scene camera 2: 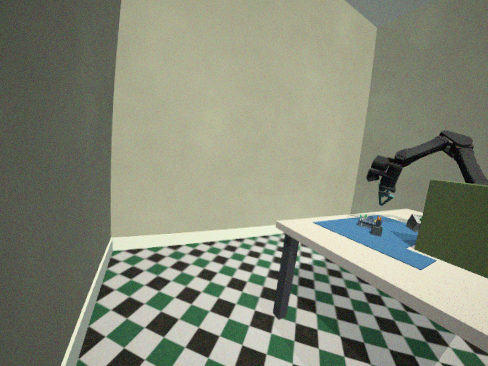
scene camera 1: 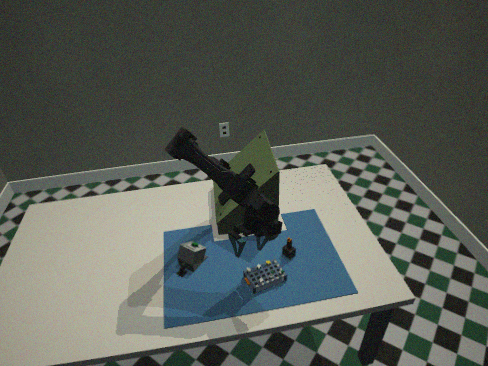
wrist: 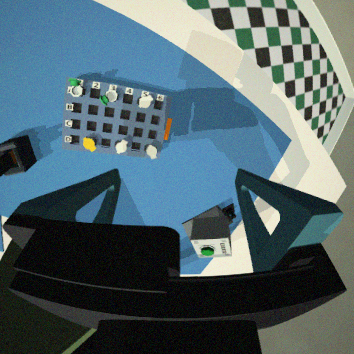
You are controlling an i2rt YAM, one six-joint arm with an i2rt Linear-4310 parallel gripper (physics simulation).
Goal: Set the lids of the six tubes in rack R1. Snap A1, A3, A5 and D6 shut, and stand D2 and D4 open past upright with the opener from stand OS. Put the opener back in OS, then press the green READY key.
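Places are measured from the arm's base along level axes (x down, y back, z left), in millimetres.
Where they show: gripper, fingertip midpoint: [scene camera 2: 380, 201] [scene camera 1: 248, 253] [wrist: 177, 174]; arm's base, link origin: [scene camera 2: 477, 220] [wrist: 78, 347].
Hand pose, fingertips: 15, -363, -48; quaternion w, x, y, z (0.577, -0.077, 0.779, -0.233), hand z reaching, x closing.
Observation:
Each offset is from my fingertips to the top centre of the thing, as dx, dy, dz. "pt": to the spot under its first point. Level surfaces: height alone.
Rack R1 @[+75, -11, +49] [scene camera 1: 270, 286] [wrist: 84, 116] stands on the blue mat. In the wrist view, A1 and A3 show open tube mouths, with green lids [wrist: 74, 81] [wrist: 104, 100] hinged aside. A white lid @[+92, -44, +30] [wrist: 145, 101] covers A5. D2 has a yellow lid @[+92, +23, +76] [wrist: 89, 144], D4 a white lid @[+92, +16, +39] [wrist: 121, 146], D6 a pale lid @[+89, +9, +1] [wrist: 152, 151]; all look down, but whether they are snapped is too small to tell. The opener @[+49, +71, +171] [scene camera 1: 289, 241] stands orange-topped in stand OS @[+94, +71, +171] [scene camera 1: 288, 251] [scene camera 2: 376, 231]. The green READY key [scene camera 1: 195, 244] [wrist: 207, 251] tops a grey box. My gripper [scene camera 1: 249, 251] [scene camera 2: 384, 202] [wrist: 177, 174] is open and empty, above the mat between rack and box.
The blue mat @[dx +134] [scene camera 1: 320, 270] [scene camera 2: 345, 227] lies on the white table @[dx +137] [scene camera 1: 80, 240]. A large green panel [scene camera 1: 257, 155] [scene camera 2: 455, 225] stands behind the mat beside the arm. A small black part @[pt +133, +105, -223] [scene camera 1: 183, 270] [wrist: 229, 211] sits by the key box. An orange tab @[pt +110, -22, -17] [wrist: 168, 129] is on the rack's column-6 end.

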